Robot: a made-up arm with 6 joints.
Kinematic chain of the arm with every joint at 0, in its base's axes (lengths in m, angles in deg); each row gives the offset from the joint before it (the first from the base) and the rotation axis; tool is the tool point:
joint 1: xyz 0 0 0.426 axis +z
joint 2: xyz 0 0 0 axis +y
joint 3: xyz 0 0 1.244 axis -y
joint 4: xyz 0 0 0 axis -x
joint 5: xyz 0.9 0 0 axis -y
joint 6: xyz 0 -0.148 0 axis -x
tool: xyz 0 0 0
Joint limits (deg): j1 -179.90..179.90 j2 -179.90..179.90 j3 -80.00..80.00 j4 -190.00..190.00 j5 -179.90..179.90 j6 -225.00..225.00
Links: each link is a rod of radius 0.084 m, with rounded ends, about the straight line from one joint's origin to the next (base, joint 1, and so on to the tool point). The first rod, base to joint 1, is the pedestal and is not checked.
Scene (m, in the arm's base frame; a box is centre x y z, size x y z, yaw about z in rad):
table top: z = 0
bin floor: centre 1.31 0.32 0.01 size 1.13 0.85 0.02 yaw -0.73
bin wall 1: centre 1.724 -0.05 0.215 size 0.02 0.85 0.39 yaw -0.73
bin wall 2: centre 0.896 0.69 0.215 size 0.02 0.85 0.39 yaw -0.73
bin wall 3: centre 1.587 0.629 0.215 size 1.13 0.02 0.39 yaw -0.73
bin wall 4: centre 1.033 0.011 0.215 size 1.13 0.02 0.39 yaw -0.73
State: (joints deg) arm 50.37 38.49 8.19 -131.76 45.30 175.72
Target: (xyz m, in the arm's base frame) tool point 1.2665 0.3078 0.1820
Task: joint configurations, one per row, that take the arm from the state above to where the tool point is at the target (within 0.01 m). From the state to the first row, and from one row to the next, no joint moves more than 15 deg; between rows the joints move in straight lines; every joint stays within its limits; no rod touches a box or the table.
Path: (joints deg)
1: 36.85 45.44 2.66 -129.92 45.30 175.72
2: 23.33 52.40 -2.87 -128.07 45.30 175.72
3: 9.81 59.35 -8.40 -126.23 45.30 175.72

